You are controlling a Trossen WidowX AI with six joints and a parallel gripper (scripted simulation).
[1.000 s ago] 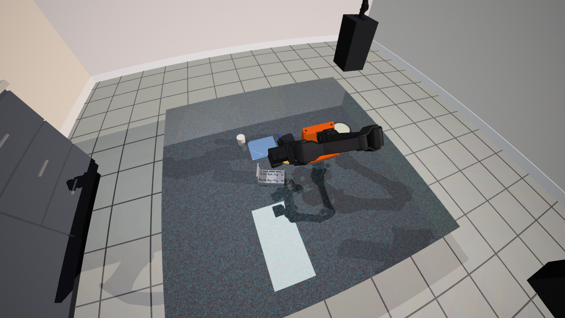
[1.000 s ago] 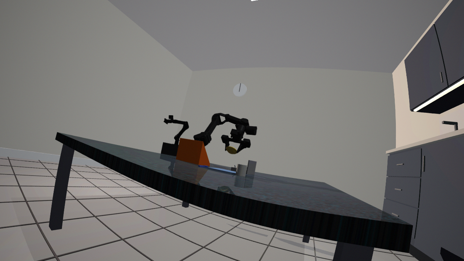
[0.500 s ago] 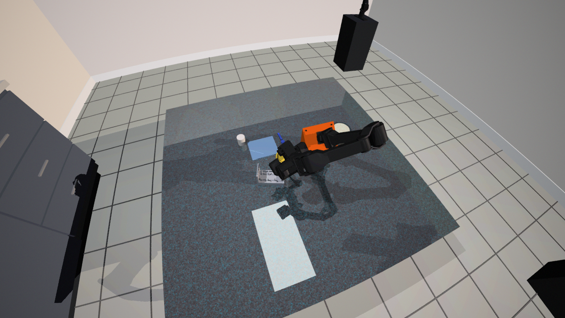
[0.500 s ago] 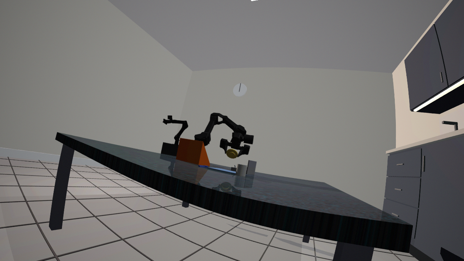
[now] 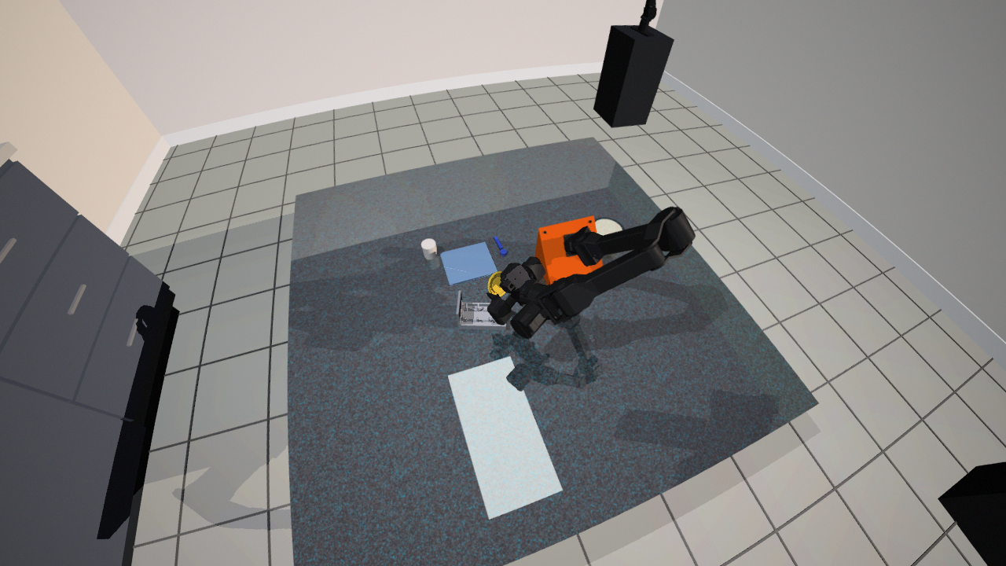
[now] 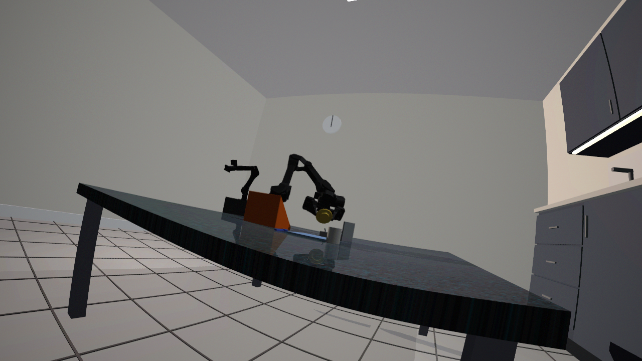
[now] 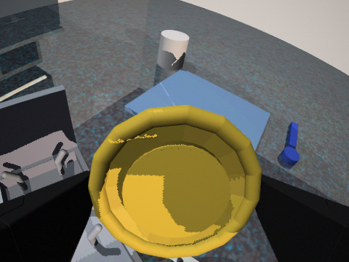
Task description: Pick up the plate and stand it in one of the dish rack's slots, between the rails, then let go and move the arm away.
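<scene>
My gripper tip is 6 cm above the grey dish rack, 5 cm short of it and 4 cm to the right of it. The rest, counted from my gripper tip: yellow plate (1 cm to the left); blue spoon (19 cm to the right, 8 cm below, 7 cm behind); blue mat (16 cm to the right, 8 cm below, 5 cm ahead).
</scene>
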